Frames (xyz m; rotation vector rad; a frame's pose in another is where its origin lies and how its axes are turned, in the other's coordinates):
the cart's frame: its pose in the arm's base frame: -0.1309 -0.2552 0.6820 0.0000 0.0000 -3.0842
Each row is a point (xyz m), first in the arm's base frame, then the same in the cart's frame.
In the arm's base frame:
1: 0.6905 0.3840 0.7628
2: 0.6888 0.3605 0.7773
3: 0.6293 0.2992 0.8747
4: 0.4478 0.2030 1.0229
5: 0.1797 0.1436 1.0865
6: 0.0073 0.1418 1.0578
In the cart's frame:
1: -0.8567 -0.5910 0.0808
2: -0.8537 -0.5677 0.0953
3: -0.7907 -0.5099 0.1927
4: -0.6040 -0.4243 0.3409
5: -0.3330 -0.3803 0.4045
6: -0.1607 -0.3884 0.3758

